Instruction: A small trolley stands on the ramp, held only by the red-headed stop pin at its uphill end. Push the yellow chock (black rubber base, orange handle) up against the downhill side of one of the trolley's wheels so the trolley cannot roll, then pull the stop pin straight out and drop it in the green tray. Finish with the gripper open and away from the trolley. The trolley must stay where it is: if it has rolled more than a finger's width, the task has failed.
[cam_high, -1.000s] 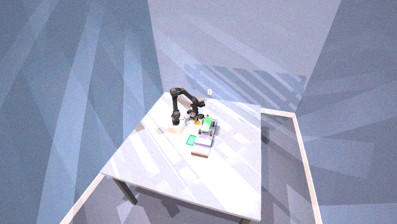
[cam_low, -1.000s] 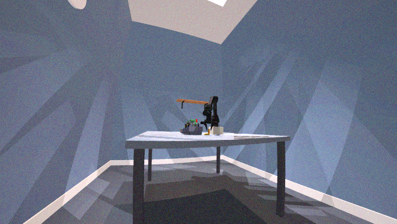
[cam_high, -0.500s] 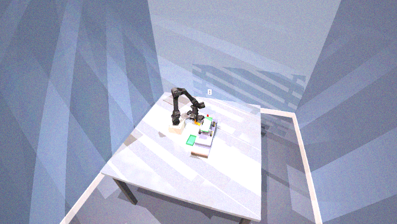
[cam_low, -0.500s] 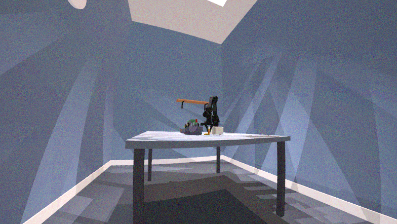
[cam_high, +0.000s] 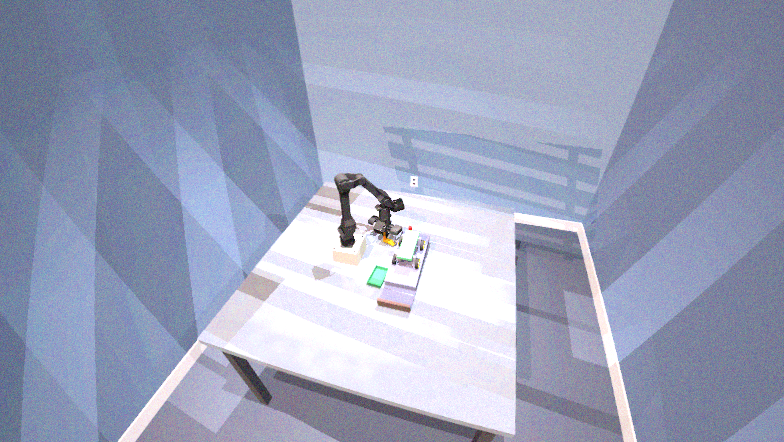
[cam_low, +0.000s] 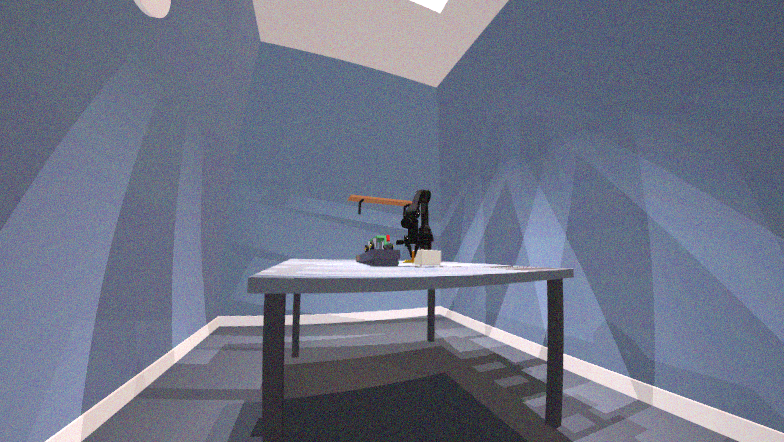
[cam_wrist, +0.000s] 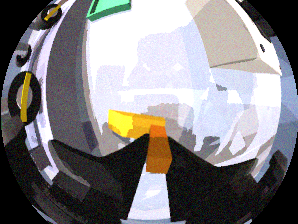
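The green-topped trolley lies 14 cm ahead of my gripper tip, 15 cm to the right of it and 6 cm above it. Also, from my gripper tip: red-headed stop pin (14 cm ahead, 4 cm to the right, 8 cm above); then yellow chock (2 cm ahead, 1 cm to the right, 1 cm below); then grey ramp (14 cm ahead, 16 cm to the right).
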